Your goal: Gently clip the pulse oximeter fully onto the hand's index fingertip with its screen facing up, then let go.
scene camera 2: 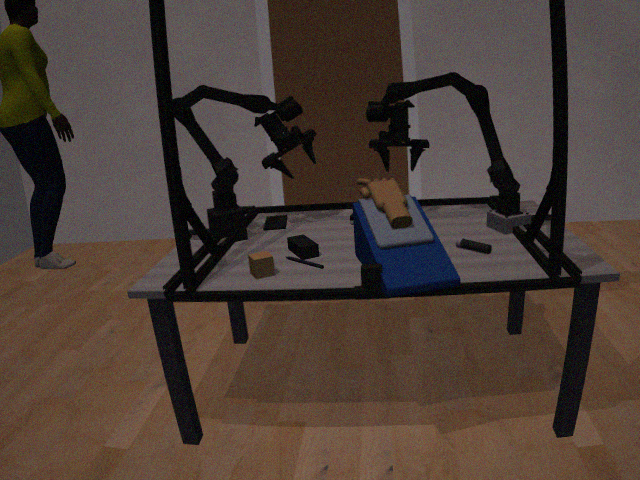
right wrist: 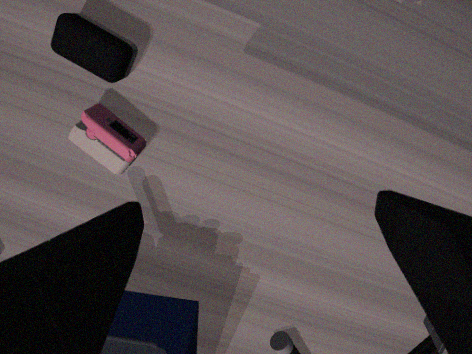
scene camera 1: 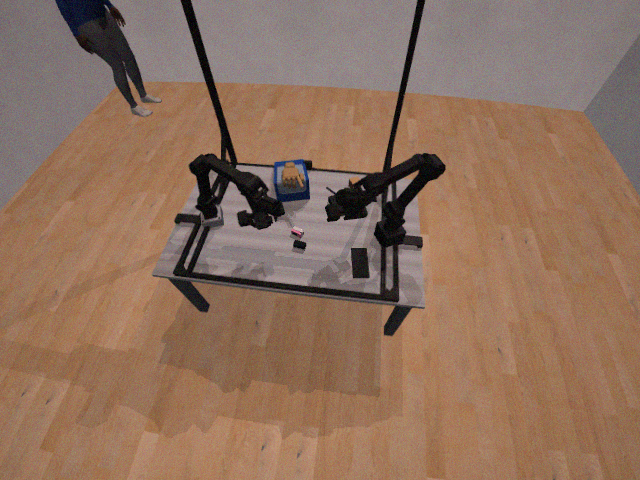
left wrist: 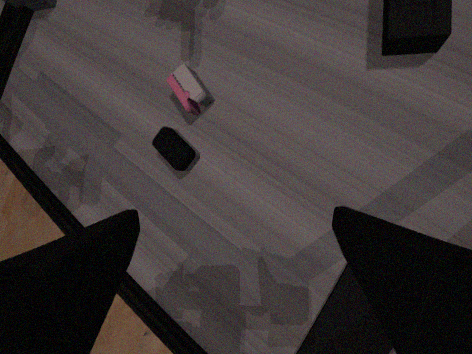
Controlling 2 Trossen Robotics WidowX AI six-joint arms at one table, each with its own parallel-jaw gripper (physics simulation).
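Frame: origin at the left arm's base, x up, y back, z right, level; metres.
Seen in the pictures: left gripper, fingertip midpoint: [scene camera 2: 304, 171] [scene camera 1: 335, 220] [left wrist: 237, 218]; right gripper, fingertip midpoint: [scene camera 2: 399, 171] [right wrist: 259, 208]; left arm's base, origin of the base link: [scene camera 2: 225, 209] [scene camera 1: 391, 227]; right arm's base, origin of the base link: [scene camera 2: 508, 212] [scene camera 1: 210, 213].
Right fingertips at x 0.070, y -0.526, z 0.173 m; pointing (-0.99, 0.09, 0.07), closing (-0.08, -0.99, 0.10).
Offsets run from my right fingertips to a thing's top centre.
The pulse oximeter @[dx -0.133, dy +0.137, dz +0.015 m] [scene camera 1: 297, 231] [left wrist: 187, 87] [right wrist: 111, 137], pink and white, lies on the table, seemingly on its side; its dark screen shows on the pink half in the right wrist view. The tan hand [scene camera 1: 291, 175] [scene camera 2: 387, 198] rests on a grey pad on the sloped blue stand [scene camera 1: 292, 196] [scene camera 2: 418, 273], fingers toward the oximeter's side of the table. My left gripper [scene camera 2: 303, 170] [left wrist: 237, 218] is open and empty, high above the table and off to one side of the oximeter. My right gripper [scene camera 2: 400, 169] [right wrist: 259, 208] is open and empty, high above the table beyond the hand's fingers.
A black rounded block @[dx -0.133, dy +0.123, dz -0.061 m] [scene camera 1: 299, 244] [left wrist: 174, 149] [right wrist: 93, 47] lies beside the oximeter. A black box @[dx -0.130, dy +0.378, dz +0.098 m] [scene camera 2: 303, 246] [left wrist: 417, 25], a pen @[dx -0.156, dy +0.410, dz +0.178 m] [scene camera 2: 305, 261] and a wooden cube @[dx -0.115, dy +0.525, dz +0.193 m] [scene camera 2: 261, 265] are left of the stand in scene camera 2; a dark cylinder @[dx -0.138, dy -0.008, dz +0.356 m] [scene camera 2: 474, 245] is right. A flat black slab @[dx -0.157, dy +0.345, dz -0.241 m] [scene camera 1: 359, 262] lies near the frame.
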